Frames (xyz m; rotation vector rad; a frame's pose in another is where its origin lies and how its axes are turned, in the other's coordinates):
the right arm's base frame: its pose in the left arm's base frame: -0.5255 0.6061 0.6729 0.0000 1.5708 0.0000
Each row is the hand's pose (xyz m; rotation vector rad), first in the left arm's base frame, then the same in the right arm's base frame.
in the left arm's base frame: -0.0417 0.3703 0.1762 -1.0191 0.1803 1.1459
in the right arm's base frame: 0.4967 -0.2358 0.4838 -1.6273 -1.0565 0.0953
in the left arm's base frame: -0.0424 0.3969 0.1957 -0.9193 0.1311 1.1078
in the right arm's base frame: 0.4772 -0.2092 0.4831 -1.5378 -1.1439 0.1430
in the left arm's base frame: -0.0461 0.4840 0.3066 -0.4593 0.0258 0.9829
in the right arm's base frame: 0.3663 -0.1221 0.4794 -1.1184 -1.3756 0.4060
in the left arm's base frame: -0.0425 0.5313 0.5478 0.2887 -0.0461 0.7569
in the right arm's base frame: 0.1251 -0.0748 0.4830 -0.3682 -1.5219 0.8223
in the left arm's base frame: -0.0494 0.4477 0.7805 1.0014 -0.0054 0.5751
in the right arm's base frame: -0.1076 -0.1584 0.4761 0.3316 -1.3830 1.2262
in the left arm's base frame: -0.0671 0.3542 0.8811 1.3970 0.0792 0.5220
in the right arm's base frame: -0.2082 -0.2519 0.4584 0.6677 -1.1709 1.4643
